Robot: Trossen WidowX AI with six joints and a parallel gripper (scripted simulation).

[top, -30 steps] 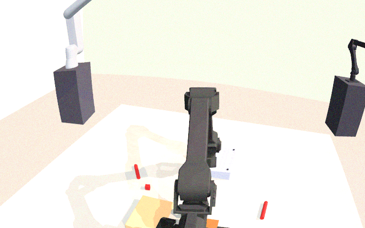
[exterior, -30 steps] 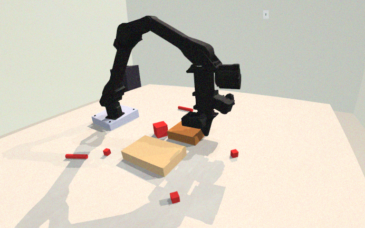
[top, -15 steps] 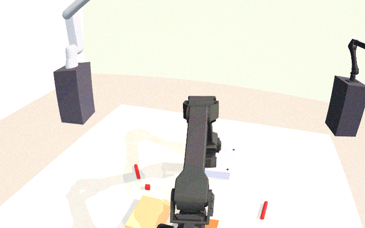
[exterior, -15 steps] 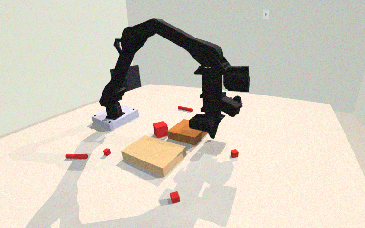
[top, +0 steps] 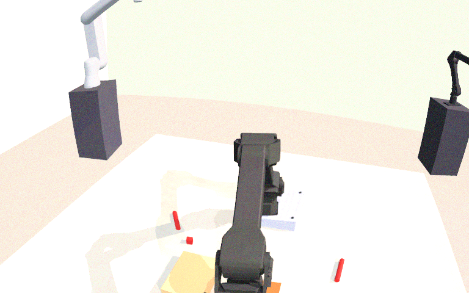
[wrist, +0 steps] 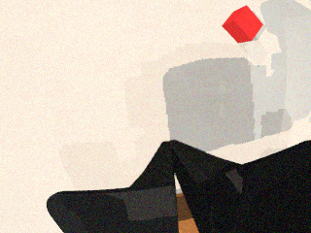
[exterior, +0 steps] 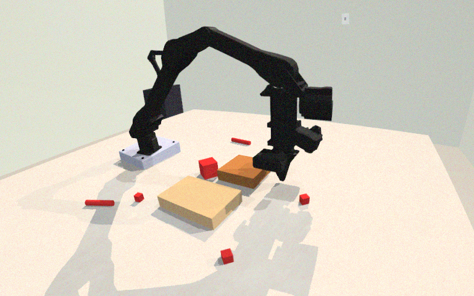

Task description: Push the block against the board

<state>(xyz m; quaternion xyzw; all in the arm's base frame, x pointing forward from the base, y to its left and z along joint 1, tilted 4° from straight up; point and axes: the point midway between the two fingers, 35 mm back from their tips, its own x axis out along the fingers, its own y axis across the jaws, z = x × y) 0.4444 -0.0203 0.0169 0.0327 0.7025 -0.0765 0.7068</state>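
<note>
My gripper tip is now 100 mm past the square block, 10 mm to the right of it and 10 mm below it. From my gripper tip the other things lie so: board 150 mm behind, 140 mm to the right, 10 mm above; then red cube 200 mm behind, 10 mm to the right, 10 mm above.
</note>
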